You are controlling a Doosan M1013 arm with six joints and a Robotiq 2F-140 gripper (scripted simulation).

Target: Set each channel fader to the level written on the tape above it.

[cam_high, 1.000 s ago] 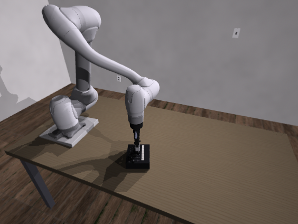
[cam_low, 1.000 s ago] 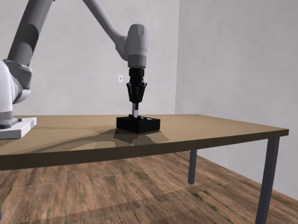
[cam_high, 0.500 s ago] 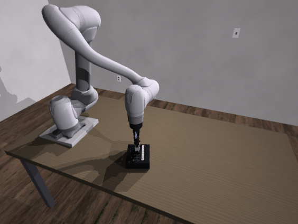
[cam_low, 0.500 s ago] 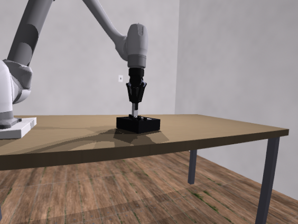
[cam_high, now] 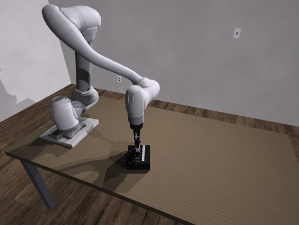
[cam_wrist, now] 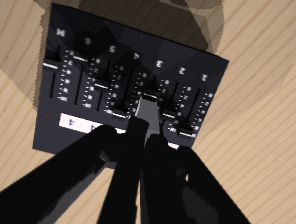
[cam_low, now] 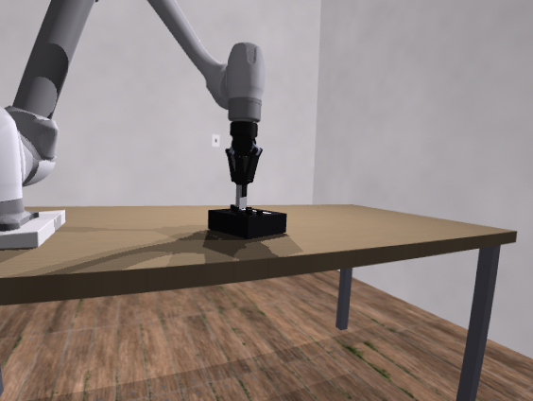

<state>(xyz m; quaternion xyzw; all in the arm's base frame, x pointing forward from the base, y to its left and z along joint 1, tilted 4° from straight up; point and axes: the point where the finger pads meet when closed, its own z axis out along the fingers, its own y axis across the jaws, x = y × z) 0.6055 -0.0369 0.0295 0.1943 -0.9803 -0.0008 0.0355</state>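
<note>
My gripper is now 30 mm above the channel 3 fader cap, 20 mm past it and 10 mm to the left of it. From my hand the other things lie so: channel 5 fader cap (50 mm to the right, 30 mm below); then channel 1 fader cap (40 mm to the left, 30 mm below, 10 mm behind); then channel 4 fader cap (30 mm below, 20 mm to the right, 20 mm ahead).
</note>
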